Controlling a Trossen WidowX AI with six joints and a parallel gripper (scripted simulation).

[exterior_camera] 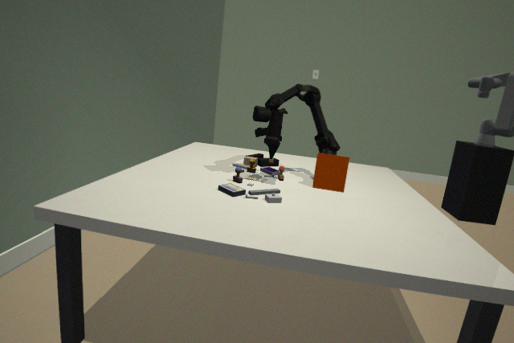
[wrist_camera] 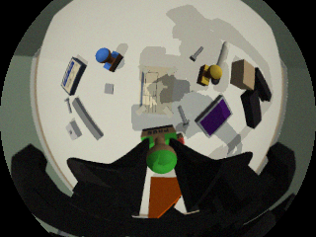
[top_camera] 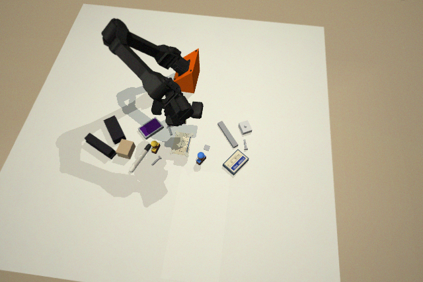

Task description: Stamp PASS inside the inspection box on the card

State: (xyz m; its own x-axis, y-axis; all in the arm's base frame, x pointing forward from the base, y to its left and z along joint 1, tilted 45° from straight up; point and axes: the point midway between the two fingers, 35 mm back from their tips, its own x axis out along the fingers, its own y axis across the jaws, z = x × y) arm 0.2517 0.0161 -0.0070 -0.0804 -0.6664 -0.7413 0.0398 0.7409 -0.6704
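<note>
Right now the purple ink pad is 13 cm to the right of my gripper tip and 10 cm below it. Also, from my gripper tip: cream card (10 cm below, 6 cm ahead); then green-knobbed stamp (right at my gripper tip); then red-knob stamp (8 cm below, 5 cm behind, 4 cm to the right).
</note>
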